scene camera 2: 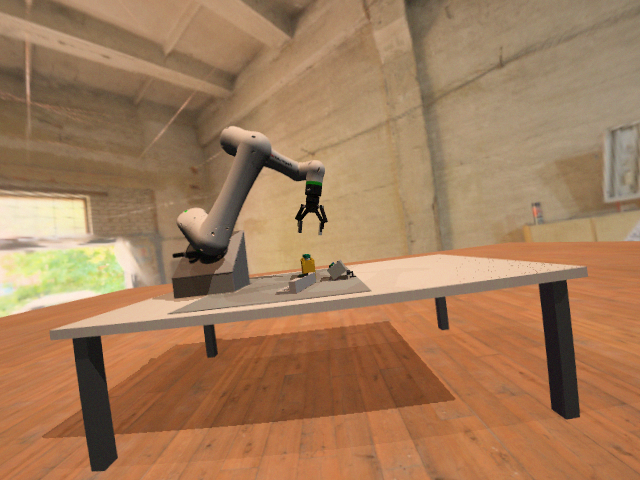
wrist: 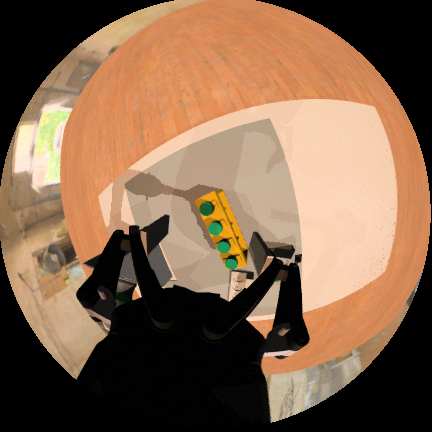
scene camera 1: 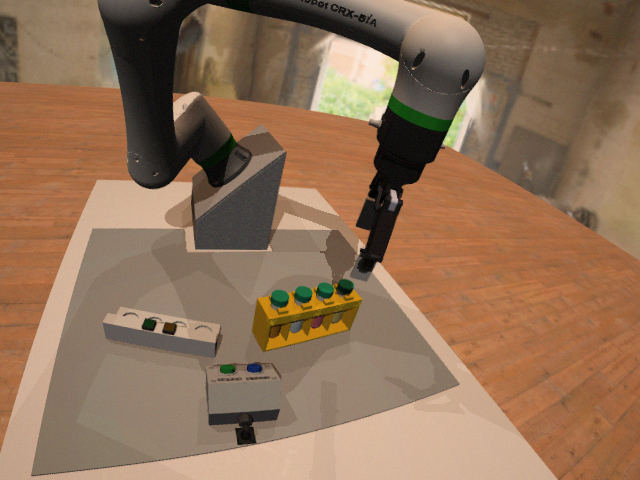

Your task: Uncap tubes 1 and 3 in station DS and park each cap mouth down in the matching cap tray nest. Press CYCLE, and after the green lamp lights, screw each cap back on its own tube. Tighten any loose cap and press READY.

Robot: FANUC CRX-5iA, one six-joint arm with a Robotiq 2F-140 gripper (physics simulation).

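Seen in the pictures: gripper, between the fingertips: (scene camera 2: 309,234) (wrist: 209,232) (scene camera 1: 360,250); arm's base, origin of its link: (wrist: 120,278) (scene camera 1: 231,168).
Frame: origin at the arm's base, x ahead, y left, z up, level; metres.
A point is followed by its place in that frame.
My gripper (scene camera 1: 365,241) @(x 0.488, y 0.154, z 0.043 m) (scene camera 2: 310,232) @(x 0.488, y 0.154, z 0.043 m) (wrist: 209,232) @(x 0.488, y 0.154, z 0.043 m) is open and empty, high above the yellow tube rack (scene camera 1: 260,328) @(x 0.478, y -0.006, z -0.146 m) (scene camera 2: 308,266) @(x 0.471, y -0.007, z -0.125 m). Several capped tubes stand in the rack; their green caps (scene camera 1: 279,298) @(x 0.477, y 0.021, z -0.069 m) (scene camera 1: 302,295) @(x 0.473, y 0.069, z -0.069 m) (scene camera 1: 325,289) @(x 0.461, y 0.124, z -0.069 m) (scene camera 1: 345,286) @(x 0.456, y 0.173, z -0.069 m) are in a row, the far right one shaded. Tube numbers cannot be read. The white cap tray (scene camera 1: 155,338) @(x 0.470, y -0.210, z -0.162 m) (scene camera 2: 301,284) @(x 0.455, y -0.259, z -0.168 m) lies left of the rack in scene camera 1, and no caps show in its nests. The grey control box (scene camera 1: 242,397) @(x 0.638, y -0.082, z -0.129 m) (scene camera 2: 337,270) @(x 0.605, y -0.131, z -0.147 m) carries a green button (scene camera 1: 227,368) @(x 0.586, y -0.095, z -0.118 m) and a blue button (scene camera 1: 253,367) @(x 0.590, y -0.052, z -0.118 m); its labels are too small to read.
A dark green square (scene camera 1: 148,324) @(x 0.457, y -0.222, z -0.137 m) and a brown square (scene camera 1: 169,328) @(x 0.470, y -0.183, z -0.137 m) sit on the tray's front edge. A small black fitting (scene camera 1: 245,435) @(x 0.679, y -0.083, z -0.182 m) is in front of the control box. The arm's grey pedestal (scene camera 1: 235,219) @(x 0.129, y 0.004, z -0.095 m) stands behind, at the back edge of the grey mat (scene camera 1: 387,335) @(x 0.510, y 0.302, z -0.190 m).
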